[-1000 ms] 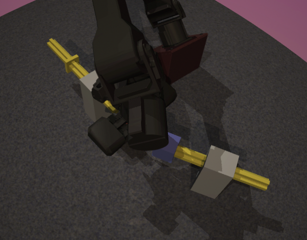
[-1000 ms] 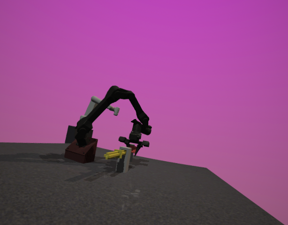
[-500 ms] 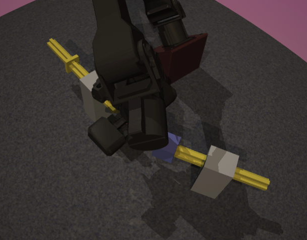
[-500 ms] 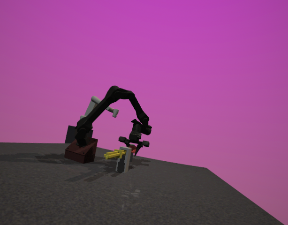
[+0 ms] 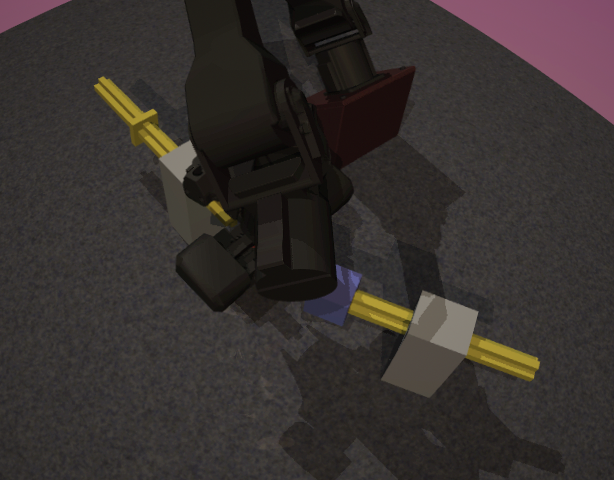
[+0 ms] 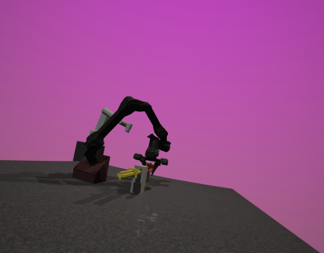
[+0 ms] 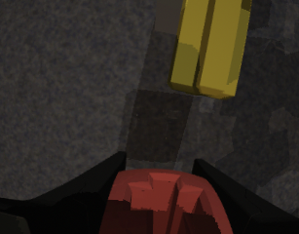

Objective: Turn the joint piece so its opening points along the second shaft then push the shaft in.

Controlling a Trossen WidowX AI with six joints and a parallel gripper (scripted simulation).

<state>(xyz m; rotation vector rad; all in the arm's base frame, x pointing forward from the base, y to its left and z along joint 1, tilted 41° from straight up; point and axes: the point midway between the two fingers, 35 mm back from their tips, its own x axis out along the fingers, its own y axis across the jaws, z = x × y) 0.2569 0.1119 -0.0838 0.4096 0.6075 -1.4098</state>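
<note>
My gripper tip is 40 mm below the red joint piece and 20 mm to the right of it.
</note>
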